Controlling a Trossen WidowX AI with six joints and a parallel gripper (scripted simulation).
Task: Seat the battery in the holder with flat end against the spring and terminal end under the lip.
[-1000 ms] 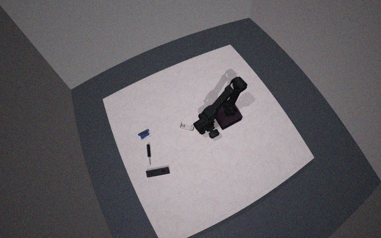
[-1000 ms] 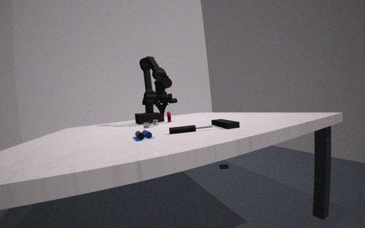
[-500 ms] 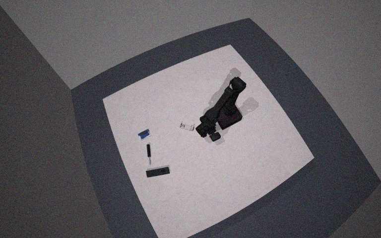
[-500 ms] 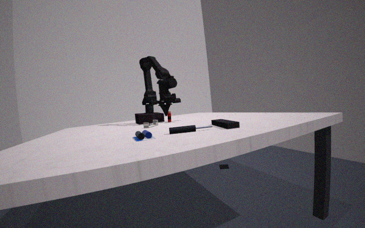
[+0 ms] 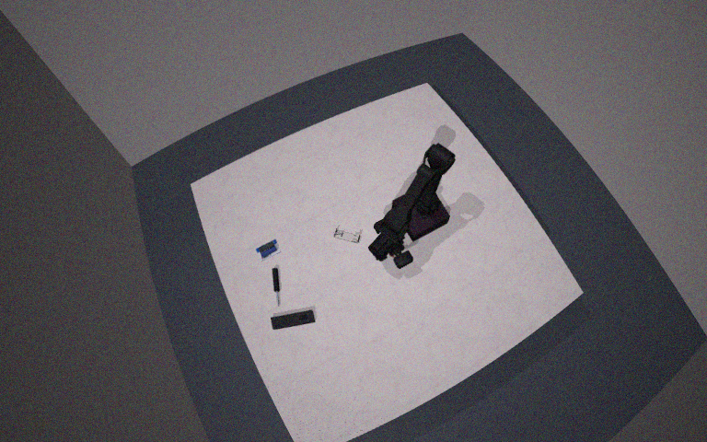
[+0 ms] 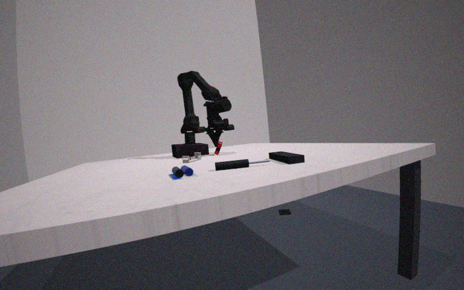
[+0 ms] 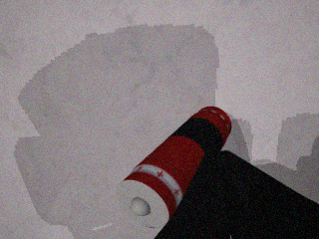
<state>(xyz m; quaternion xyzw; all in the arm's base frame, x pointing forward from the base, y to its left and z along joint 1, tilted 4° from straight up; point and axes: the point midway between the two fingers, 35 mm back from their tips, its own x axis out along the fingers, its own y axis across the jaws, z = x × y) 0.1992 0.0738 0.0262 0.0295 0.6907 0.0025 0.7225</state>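
The battery lies 1 cm to the left of my gripper tip and 1 cm below it. The rest, counted from my gripper tip: black-handled screwdriver (45 cm ahead, 9 cm to the right, 3 cm below); then flat black box (45 cm ahead, 4 cm to the left, 3 cm below).
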